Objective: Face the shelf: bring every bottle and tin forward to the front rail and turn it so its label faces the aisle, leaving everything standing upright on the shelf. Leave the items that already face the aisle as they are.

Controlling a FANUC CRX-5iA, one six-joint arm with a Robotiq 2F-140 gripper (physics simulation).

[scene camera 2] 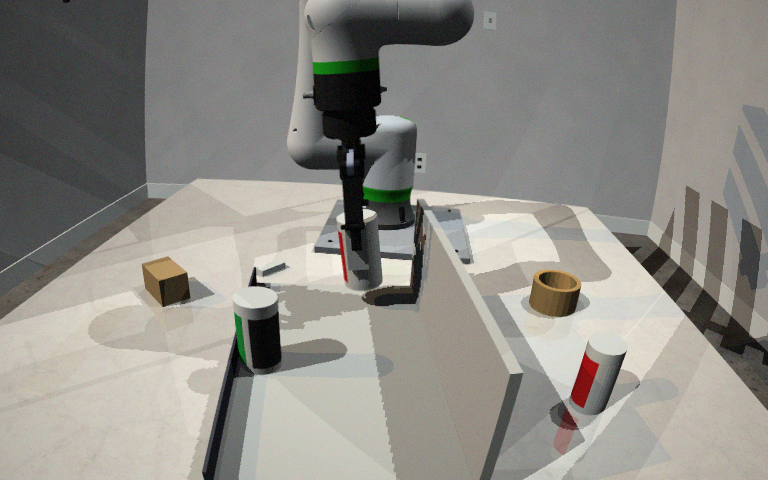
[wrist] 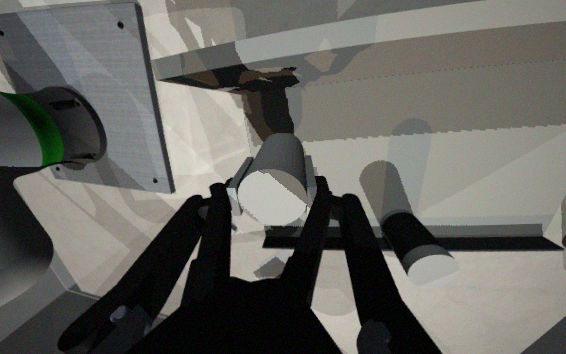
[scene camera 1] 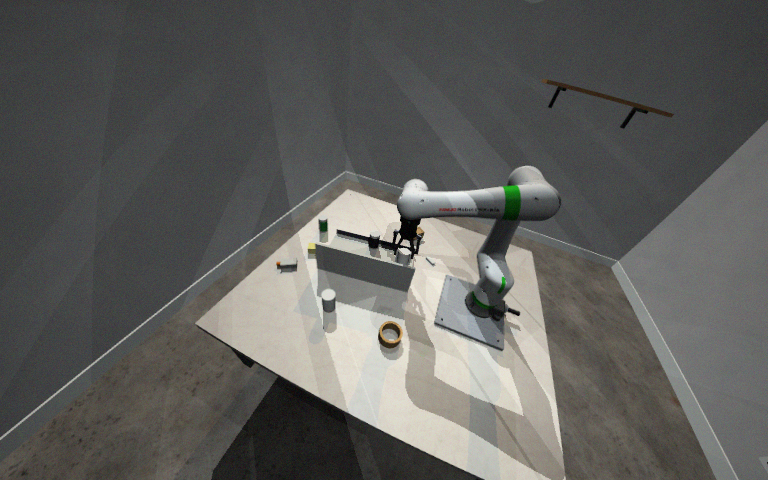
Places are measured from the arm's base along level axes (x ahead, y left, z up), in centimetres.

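Pixels of known places: gripper, fingertip midpoint: (scene camera 2: 358,258) (scene camera 1: 402,261); arm's base at its link origin: (scene camera 2: 382,218) (wrist: 74,127) (scene camera 1: 479,304).
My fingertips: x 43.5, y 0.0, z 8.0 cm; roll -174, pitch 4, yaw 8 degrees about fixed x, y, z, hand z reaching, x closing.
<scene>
Ahead of a thing's pixels: the offset from my fingertips to its middle. "pt": to the spot under its first point. Level surfaces: height alone.
My gripper (scene camera 1: 406,253) (scene camera 2: 354,237) (wrist: 279,167) is shut on a white tin with a red label @[dx +0.1, dy +0.2, dz +1.4 cm] (scene camera 1: 403,256) (scene camera 2: 368,254) (wrist: 272,197). The tin is upright at the shelf's robot-side end and looks slightly above the shelf floor @[dz -7.5 cm] (scene camera 2: 322,424). Its red label shows at the left edge in scene view 2, towards the low black front rail @[pt dx +37.4, dy -10.3, dz -4.8 cm] (scene camera 1: 348,232) (scene camera 2: 222,418) (wrist: 480,243). A black tin with a green label @[dx +20.6, dy -10.1, dz -2.6 cm] (scene camera 1: 374,241) (scene camera 2: 263,339) (wrist: 410,235) stands upright by that rail, green towards the rail side. The gripper hides part of the held tin.
The shelf's tall back panel (scene camera 1: 362,270) (scene camera 2: 470,316) stands opposite the rail. Behind it are a red-labelled white tin @[dx +21.4, dy +34.6, dz -4.9 cm] (scene camera 1: 328,301) (scene camera 2: 604,373) and a wooden ring @[dx -8.6, dy +34.9, dz -7.3 cm] (scene camera 1: 390,343) (scene camera 2: 555,302). A brown block @[dx +1.9, dy -35.0, dz -7.3 cm] (scene camera 2: 165,281), a green tin @[dx +54.6, dy -9.3, dz -5.0 cm] (scene camera 1: 323,225) and a yellow block @[dx +49.0, dy +8.9, dz -7.9 cm] (scene camera 1: 312,247) are outside the shelf.
</scene>
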